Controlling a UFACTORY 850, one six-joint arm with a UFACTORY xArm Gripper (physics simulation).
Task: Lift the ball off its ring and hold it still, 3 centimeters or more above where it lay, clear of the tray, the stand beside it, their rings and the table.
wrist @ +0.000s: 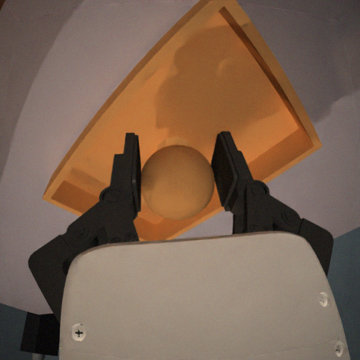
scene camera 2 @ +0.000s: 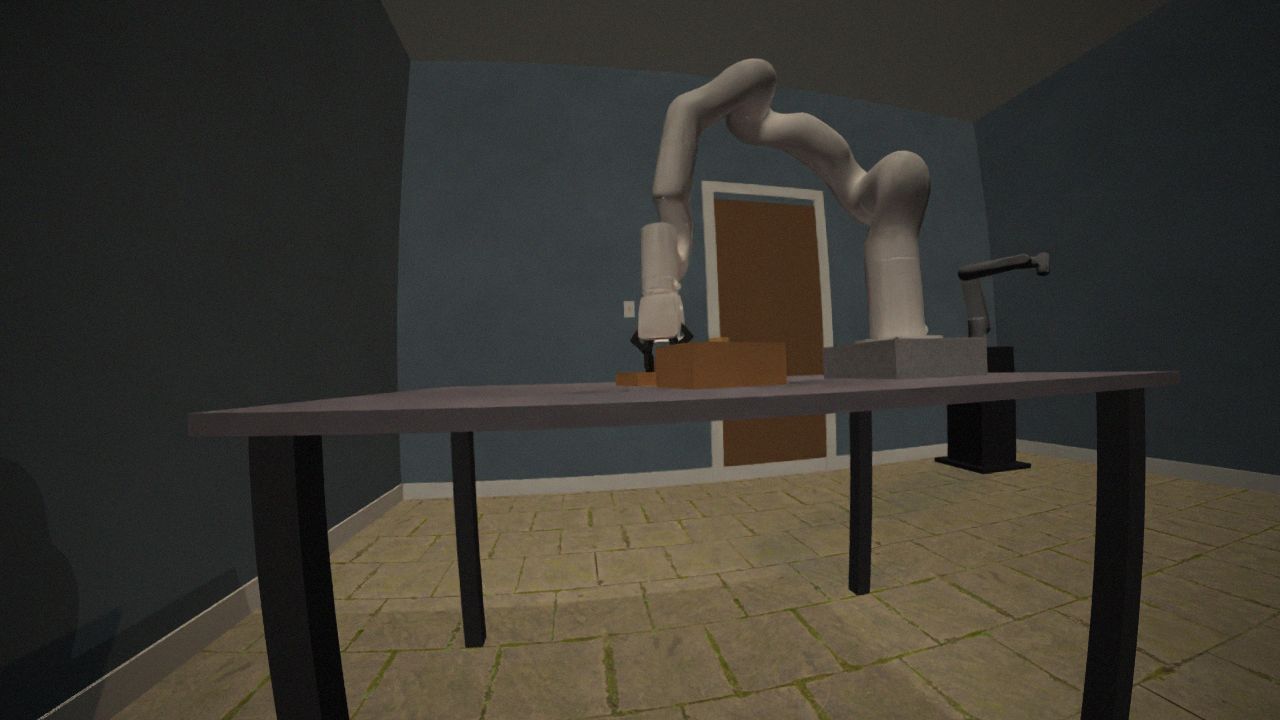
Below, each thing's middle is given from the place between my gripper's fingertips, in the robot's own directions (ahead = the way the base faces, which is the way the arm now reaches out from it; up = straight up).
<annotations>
I see my gripper 2 cm to the left of the shallow orange tray (wrist: 209, 73), 1 cm past it and 1 cm above it. From my hand the other things lie so: orange ball (wrist: 177, 182) 2 cm to the right, 1 cm behind, 1 cm above; orange stand (scene camera 2: 719, 363) 19 cm to the left, 8 cm behind, 1 cm above.
</annotations>
